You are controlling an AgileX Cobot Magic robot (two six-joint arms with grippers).
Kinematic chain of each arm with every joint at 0, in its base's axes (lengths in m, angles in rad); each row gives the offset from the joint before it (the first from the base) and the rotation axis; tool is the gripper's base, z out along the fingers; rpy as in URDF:
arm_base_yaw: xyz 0 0 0.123 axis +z
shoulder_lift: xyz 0 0 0 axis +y
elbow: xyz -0.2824 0 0.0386 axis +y
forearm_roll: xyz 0.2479 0 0.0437 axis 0.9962 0 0.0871
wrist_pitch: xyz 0 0 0 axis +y
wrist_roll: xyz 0.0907 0 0.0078 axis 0.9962 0 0.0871
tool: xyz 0 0 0 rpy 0 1.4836 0
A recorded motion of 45 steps. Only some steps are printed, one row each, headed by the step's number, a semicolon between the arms.
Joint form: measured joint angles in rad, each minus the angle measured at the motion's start. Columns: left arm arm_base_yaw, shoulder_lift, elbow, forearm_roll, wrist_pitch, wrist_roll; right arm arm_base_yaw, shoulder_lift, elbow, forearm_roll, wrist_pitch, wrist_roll.
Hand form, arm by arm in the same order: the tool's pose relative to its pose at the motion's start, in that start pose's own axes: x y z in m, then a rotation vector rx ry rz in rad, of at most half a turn. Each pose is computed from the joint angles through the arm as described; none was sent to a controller.
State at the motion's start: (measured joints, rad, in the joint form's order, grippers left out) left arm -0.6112 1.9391 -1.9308 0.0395 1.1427 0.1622; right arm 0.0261 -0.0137 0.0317 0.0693 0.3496 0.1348
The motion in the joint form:
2: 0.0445 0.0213 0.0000 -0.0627 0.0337 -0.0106; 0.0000 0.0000 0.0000 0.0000 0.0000 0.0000
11: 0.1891 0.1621 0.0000 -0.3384 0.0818 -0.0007; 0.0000 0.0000 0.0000 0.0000 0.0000 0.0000
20: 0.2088 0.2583 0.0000 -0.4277 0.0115 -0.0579; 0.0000 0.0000 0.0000 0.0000 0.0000 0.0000
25: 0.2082 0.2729 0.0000 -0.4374 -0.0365 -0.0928; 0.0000 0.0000 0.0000 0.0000 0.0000 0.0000
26: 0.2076 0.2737 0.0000 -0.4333 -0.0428 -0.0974; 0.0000 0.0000 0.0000 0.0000 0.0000 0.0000
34: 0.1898 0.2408 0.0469 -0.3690 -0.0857 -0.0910; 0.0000 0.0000 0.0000 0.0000 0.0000 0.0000
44: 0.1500 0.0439 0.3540 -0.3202 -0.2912 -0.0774; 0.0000 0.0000 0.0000 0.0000 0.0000 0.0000
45: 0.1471 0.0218 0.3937 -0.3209 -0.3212 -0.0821; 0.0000 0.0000 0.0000 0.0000 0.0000 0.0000
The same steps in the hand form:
2: 0.0064 0.0127 0.0104 0.0452 0.0489 -0.0750; 0.0000 0.0000 0.0000 0.0000 0.0000 0.0000
11: 0.0276 0.0502 0.0727 0.2652 0.1767 -0.3224; 0.0000 0.0000 0.0000 0.0000 0.0000 0.0000
20: 0.0325 0.0542 0.1169 0.3213 0.1897 -0.4657; 0.0000 0.0000 0.0000 0.0000 0.0000 0.0000
25: 0.0305 0.0552 0.1246 0.3128 0.1623 -0.5144; 0.0000 0.0000 0.0000 0.0000 0.0000 0.0000
26: 0.0302 0.0555 0.1252 0.3074 0.1588 -0.5172; 0.0000 0.0000 0.0000 0.0000 0.0000 0.0000
34: 0.0328 0.0511 0.1211 0.2509 0.1459 -0.4669; 0.0000 0.0000 0.0000 0.0000 0.0000 0.0000
44: 0.0603 0.0285 0.0943 0.1822 0.0687 -0.4221; 0.0000 0.0000 0.0000 0.0000 0.0000 0.0000
45: 0.0649 0.0262 0.0923 0.1768 0.0580 -0.4292; 0.0000 0.0000 0.0000 0.0000 0.0000 0.0000

